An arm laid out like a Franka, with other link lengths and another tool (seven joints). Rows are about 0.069 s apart.
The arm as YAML. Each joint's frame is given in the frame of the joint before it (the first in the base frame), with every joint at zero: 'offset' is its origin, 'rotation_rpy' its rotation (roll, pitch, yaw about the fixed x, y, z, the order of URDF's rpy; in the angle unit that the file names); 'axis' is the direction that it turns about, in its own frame. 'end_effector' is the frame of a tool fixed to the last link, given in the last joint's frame.
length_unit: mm
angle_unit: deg
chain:
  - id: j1
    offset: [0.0, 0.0, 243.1]
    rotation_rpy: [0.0, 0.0, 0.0]
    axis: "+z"
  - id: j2
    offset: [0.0, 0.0, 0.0]
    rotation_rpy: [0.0, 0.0, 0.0]
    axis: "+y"
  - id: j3
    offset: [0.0, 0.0, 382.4]
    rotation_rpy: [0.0, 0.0, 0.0]
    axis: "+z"
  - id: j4
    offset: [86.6, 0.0, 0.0]
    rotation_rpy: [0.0, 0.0, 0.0]
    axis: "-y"
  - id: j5
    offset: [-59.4, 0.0, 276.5]
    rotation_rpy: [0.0, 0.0, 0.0]
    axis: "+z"
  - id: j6
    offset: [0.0, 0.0, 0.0]
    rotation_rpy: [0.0, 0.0, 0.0]
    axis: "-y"
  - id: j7
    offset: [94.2, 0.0, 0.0]
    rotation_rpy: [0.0, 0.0, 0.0]
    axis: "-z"
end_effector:
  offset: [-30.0, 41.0, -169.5]
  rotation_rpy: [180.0, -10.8, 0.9]
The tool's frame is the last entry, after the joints.
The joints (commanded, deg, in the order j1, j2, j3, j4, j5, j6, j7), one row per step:
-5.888, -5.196, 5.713, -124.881, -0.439, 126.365, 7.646
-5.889, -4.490, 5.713, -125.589, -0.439, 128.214, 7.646
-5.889, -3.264, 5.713, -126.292, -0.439, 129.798, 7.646
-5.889, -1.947, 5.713, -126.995, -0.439, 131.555, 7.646
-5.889, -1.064, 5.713, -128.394, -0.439, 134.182, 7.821
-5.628, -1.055, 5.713, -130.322, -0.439, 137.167, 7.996
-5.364, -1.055, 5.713, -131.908, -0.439, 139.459, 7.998
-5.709, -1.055, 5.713, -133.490, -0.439, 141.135, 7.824
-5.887, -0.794, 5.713, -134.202, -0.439, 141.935, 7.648
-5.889, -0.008, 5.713, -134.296, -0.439, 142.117, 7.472
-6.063, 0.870, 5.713, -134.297, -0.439, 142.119, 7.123
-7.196, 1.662, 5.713, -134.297, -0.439, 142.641, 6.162
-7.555, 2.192, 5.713, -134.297, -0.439, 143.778, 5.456
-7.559, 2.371, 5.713, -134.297, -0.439, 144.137, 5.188
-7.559, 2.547, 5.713, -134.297, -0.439, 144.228, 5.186
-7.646, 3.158, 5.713, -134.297, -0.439, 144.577, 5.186
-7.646, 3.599, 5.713, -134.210, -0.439, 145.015, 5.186
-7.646, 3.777, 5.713, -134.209, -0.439, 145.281, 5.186
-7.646, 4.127, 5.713, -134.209, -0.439, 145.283, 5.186
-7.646, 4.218, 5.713, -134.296, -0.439, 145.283, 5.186
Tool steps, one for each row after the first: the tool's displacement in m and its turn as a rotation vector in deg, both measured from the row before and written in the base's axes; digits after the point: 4 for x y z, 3 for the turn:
0.0038, -0.0002, -0.0065, 0.076, -0.439, 0.021
0.0040, -0.0003, -0.0106, 0.129, 0.339, 0.016
0.0044, -0.0003, -0.0111, 0.139, 0.256, 0.016
0.0024, -0.0001, -0.0108, 0.119, -0.351, -0.154
-0.0013, 0.0021, -0.0069, 0.037, -1.049, 0.107
-0.0019, 0.0020, -0.0058, 0.014, -0.706, 0.277
-0.0035, -0.0026, -0.0067, -0.017, -0.093, -0.163
-0.0012, -0.0014, -0.0048, 0.004, 0.173, 0.001
0.0009, -0.0002, -0.0059, 0.056, 0.695, 0.173
0.0009, -0.0015, -0.0063, 0.047, 0.874, 0.172
0.0023, -0.0088, -0.0050, -0.028, 0.269, -0.177
0.0034, -0.0031, -0.0022, -0.045, -0.608, 0.344
0.0010, -0.0002, -0.0008, -0.020, -0.180, 0.262
0.0004, 0.0000, -0.0011, 0.020, 0.084, 0.002
0.0016, -0.0008, -0.0039, 0.071, 0.257, -0.087
0.0021, -0.0001, -0.0021, 0.043, -0.088, -0.001
0.0009, 0.0000, -0.0009, 0.016, -0.090, 0.000
0.0003, 0.0000, -0.0026, 0.047, 0.345, 0.000
-0.0004, 0.0000, -0.0012, 0.015, 0.177, 0.001

